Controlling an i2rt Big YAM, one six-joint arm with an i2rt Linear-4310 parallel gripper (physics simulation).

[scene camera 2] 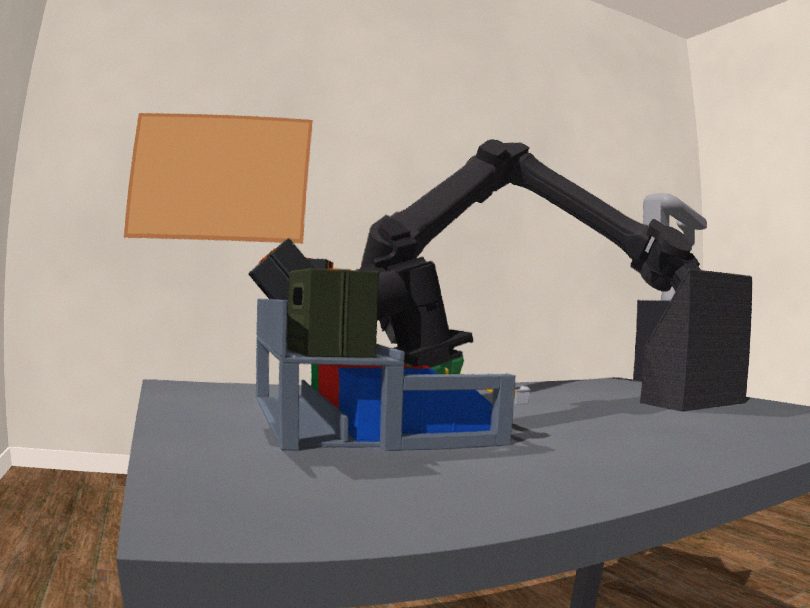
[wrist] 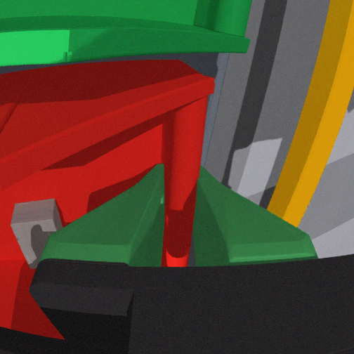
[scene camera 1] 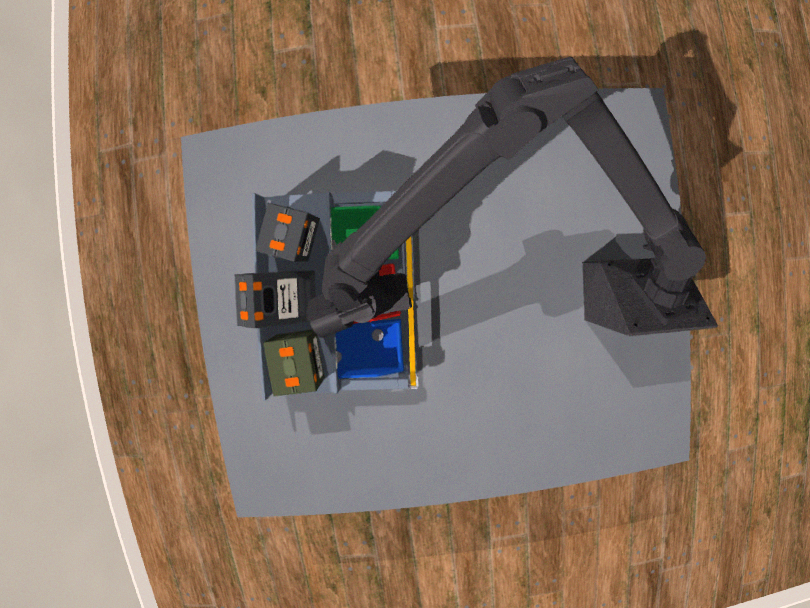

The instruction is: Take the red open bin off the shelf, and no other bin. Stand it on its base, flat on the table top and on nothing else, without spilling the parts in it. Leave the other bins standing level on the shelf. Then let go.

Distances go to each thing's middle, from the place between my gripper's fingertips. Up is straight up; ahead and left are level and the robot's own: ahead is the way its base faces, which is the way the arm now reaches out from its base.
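From my hand: blue bin (scene camera 2: 434, 411) 10 cm to the left of it, 10 cm ahead of it, 3 cm above it; green bin (scene camera 1: 345, 220) 12 cm to the right of it, 6 cm ahead of it, 3 cm above it. Red open bin (scene camera 2: 328, 377): my hand 9 cm short of it, 1 cm to the left of it, 3 cm below it.
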